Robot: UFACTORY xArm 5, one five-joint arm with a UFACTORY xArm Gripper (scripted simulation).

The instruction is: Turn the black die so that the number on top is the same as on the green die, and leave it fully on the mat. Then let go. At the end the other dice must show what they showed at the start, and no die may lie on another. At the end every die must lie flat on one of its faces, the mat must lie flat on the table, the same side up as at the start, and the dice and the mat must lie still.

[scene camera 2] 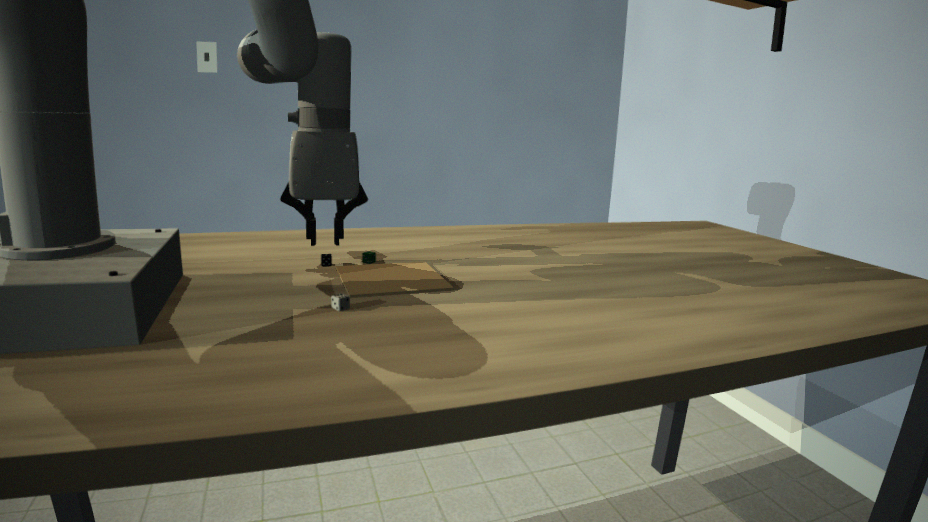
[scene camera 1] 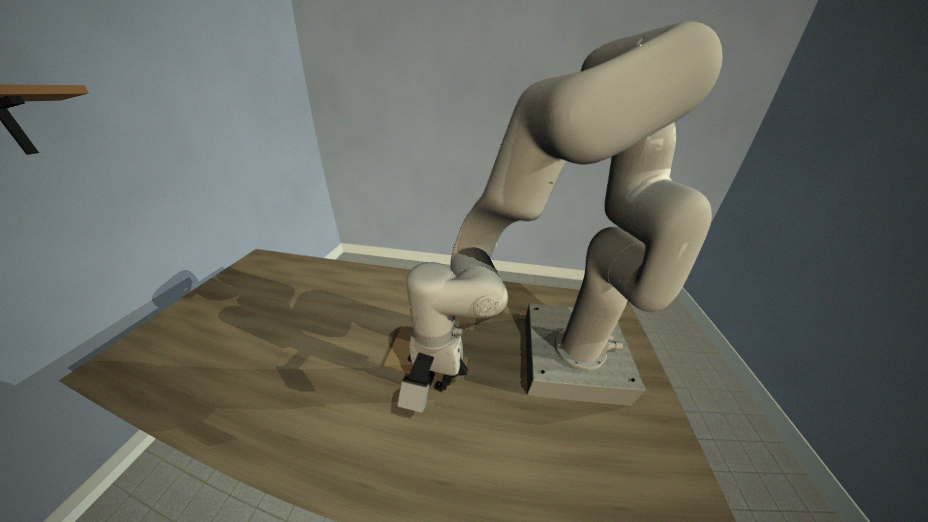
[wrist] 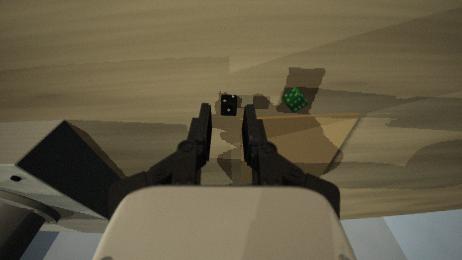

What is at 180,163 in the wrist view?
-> My gripper.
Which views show my gripper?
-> Scene camera 2, scene camera 1 and the wrist view: all of them.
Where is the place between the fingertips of my gripper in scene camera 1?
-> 438,382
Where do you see a tan mat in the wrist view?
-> At 310,141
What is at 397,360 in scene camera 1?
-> A tan mat.
